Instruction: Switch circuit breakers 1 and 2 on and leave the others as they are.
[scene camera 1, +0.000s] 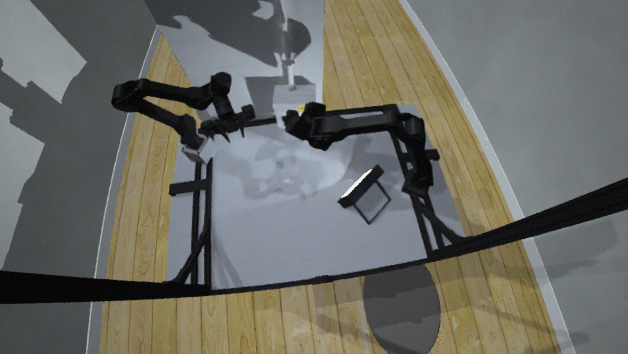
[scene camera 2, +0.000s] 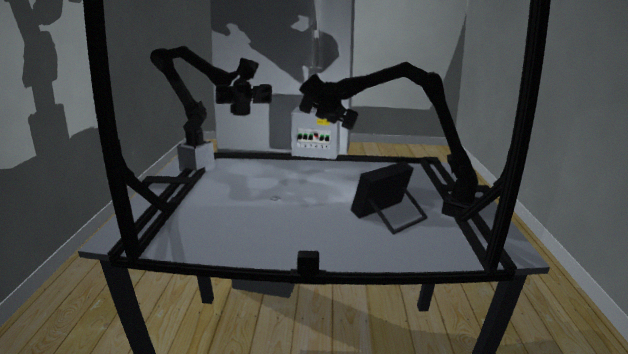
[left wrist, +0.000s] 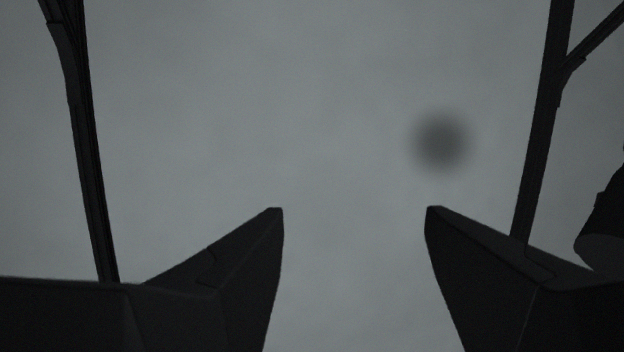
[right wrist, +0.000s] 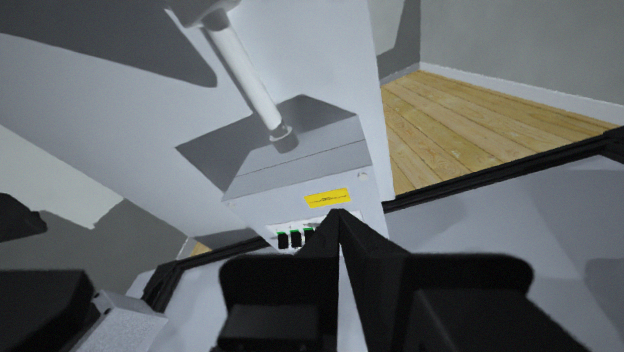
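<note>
The grey breaker box stands at the table's back edge. In scene camera 2, the row of breakers shows dark levers with green at their tops; the fourth from the left shows red. In the right wrist view, the leftmost breakers show black levers with green above; the others are largely hidden by my fingers. My right gripper is shut and empty, its tips over the box front below the yellow label. My left gripper is open and empty, left of the box.
A black panel with a lit face leans on a wire stand at the right of the table. A pipe rises from the box top. Black rails edge the table, and dark frame posts rise at the front.
</note>
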